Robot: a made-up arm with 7 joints.
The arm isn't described. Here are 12 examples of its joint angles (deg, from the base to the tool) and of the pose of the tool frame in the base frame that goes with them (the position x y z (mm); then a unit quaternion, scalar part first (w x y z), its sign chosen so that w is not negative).
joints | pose
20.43 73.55 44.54 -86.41 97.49 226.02 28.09 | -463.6 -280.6 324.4 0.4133 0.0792 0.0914 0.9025
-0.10 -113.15 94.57 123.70 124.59 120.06 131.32 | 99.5 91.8 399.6 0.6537 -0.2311 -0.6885 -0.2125
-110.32 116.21 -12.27 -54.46 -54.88 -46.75 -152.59 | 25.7 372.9 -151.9 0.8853 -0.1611 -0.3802 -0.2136
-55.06 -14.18 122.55 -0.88 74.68 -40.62 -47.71 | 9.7 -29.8 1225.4 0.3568 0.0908 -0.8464 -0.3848
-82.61 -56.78 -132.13 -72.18 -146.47 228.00 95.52 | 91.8 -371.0 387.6 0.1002 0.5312 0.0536 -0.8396
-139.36 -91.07 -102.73 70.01 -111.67 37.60 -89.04 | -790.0 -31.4 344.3 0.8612 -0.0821 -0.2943 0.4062
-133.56 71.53 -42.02 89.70 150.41 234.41 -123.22 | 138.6 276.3 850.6 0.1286 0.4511 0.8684 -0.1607
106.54 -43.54 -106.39 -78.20 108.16 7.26 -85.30 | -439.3 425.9 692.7 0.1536 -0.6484 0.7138 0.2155
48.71 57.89 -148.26 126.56 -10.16 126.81 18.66 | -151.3 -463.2 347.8 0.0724 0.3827 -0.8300 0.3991
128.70 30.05 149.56 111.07 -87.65 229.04 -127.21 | 158.6 -376.3 670.1 0.7537 -0.1756 0.5233 0.3566
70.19 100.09 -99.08 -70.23 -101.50 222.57 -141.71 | -258.1 -241.6 391.6 0.3665 -0.3113 0.3125 -0.8192
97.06 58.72 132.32 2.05 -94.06 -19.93 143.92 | 217.9 -644.9 906.5 0.7285 -0.4990 -0.1409 0.4476
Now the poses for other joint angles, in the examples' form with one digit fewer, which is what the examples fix.
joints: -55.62 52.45 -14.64 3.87 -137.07 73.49 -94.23
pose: -199 522 951 0.441 0.117 -0.515 -0.726
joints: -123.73 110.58 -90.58 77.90 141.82 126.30 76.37
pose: -152 447 375 0.584 0.112 -0.783 -0.184
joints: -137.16 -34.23 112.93 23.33 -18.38 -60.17 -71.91
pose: -166 -405 986 0.049 -0.938 -0.240 -0.245
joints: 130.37 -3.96 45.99 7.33 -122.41 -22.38 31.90
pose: 83 31 1253 0.340 -0.788 -0.205 -0.471
